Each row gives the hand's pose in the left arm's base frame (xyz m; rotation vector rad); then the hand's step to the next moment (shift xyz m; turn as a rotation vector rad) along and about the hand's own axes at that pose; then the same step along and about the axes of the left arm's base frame.
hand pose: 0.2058 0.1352 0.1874 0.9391 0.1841 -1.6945
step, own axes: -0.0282 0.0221 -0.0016 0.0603 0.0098 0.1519
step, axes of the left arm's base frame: 0.0214 0.0142 0.0250 -0.0682 -0.1339 0.0651
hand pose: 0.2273 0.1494 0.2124 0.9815 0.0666 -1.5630
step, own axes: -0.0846 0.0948 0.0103 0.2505 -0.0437 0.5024
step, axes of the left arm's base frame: 0.0666 0.0355 0.1027 -0.2850 -0.4624 0.1483
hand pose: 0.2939 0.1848 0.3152 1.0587 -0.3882 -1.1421
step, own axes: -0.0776 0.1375 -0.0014 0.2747 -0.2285 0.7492
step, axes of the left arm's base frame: 0.0439 0.0723 0.1333 -0.5554 -0.6073 0.1085
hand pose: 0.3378 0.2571 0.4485 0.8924 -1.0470 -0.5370
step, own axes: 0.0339 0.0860 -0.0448 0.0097 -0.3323 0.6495
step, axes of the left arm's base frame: 0.0527 0.0383 0.0794 -0.5749 -0.4288 -0.1339
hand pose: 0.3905 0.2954 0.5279 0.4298 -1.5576 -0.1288
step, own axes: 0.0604 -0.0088 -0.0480 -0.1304 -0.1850 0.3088
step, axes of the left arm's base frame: 0.0502 -0.0202 0.0557 -0.2715 -0.1819 -0.1995
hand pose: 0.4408 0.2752 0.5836 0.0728 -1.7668 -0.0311
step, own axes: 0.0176 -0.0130 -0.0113 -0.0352 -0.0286 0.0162
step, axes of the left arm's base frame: 0.0081 -0.0139 0.0186 -0.0081 -0.0265 -0.0394
